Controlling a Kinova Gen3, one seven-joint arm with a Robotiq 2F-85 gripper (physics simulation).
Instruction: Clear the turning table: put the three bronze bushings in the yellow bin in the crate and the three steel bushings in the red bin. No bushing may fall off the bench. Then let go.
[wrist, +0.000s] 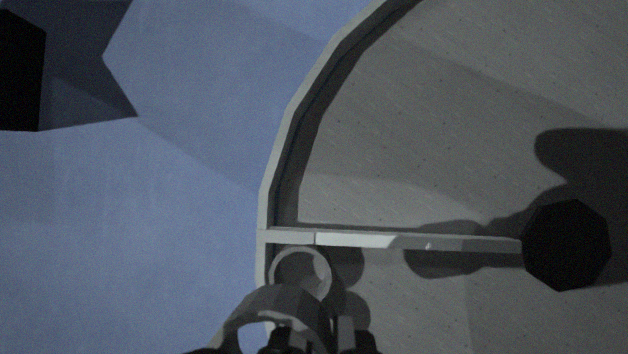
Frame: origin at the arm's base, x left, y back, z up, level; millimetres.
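Seen in the pictures: gripper, fingertip midpoint: (322, 341).
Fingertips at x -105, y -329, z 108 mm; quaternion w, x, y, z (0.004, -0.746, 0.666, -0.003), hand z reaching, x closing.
A point is followed by its place in that frame.
My gripper (320, 341) {x -105, y -329, z 108 mm} is at the bottom edge of the wrist view, shut on the wall of a grey, steel-looking bushing (282, 300) {x -88, y -314, z 126 mm}. One finger is inside its bore and the other outside. The held bushing appears raised above the turning table (435, 125) {x 4, y -390, z -47 mm}. A second grey, steel-looking bushing (320, 270) stands upright on the table just beyond it, in the corner between the rim and the divider bar. The held bushing partly covers it in the view. The crate with the yellow and red bins does not show.
The turning table has a raised pale rim (274, 165) {x -41, y -288, z -17 mm}. A straight divider bar (355, 240) {x -80, y -345, z -18 mm} runs from the rim to a black many-sided post (565, 245) {x -64, y -490, z -39 mm} at the right. A blue surface (125, 215) {x -98, y -162, z -100 mm} lies to the left. A black block (20, 75) {x 1, y -68, z -70 mm} stands at the upper left.
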